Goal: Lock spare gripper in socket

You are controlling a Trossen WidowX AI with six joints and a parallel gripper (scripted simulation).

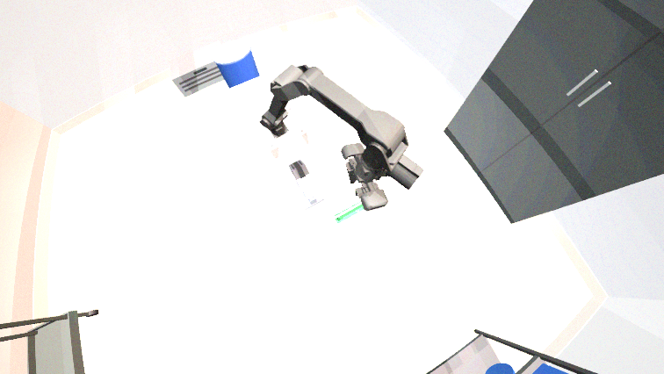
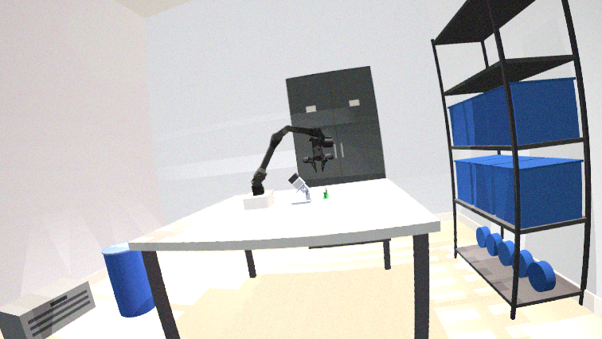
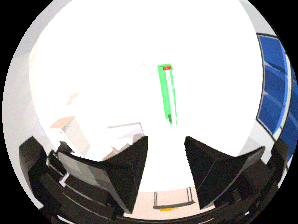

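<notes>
The translucent green bar lies 130 mm below my gripper tip and 20 mm ahead of it. Round my gripper tip: spare gripper: 130 mm behind, 110 mm to the right, 40 mm below; then mount: 110 mm to the right, 110 mm below, 110 mm behind.
</notes>
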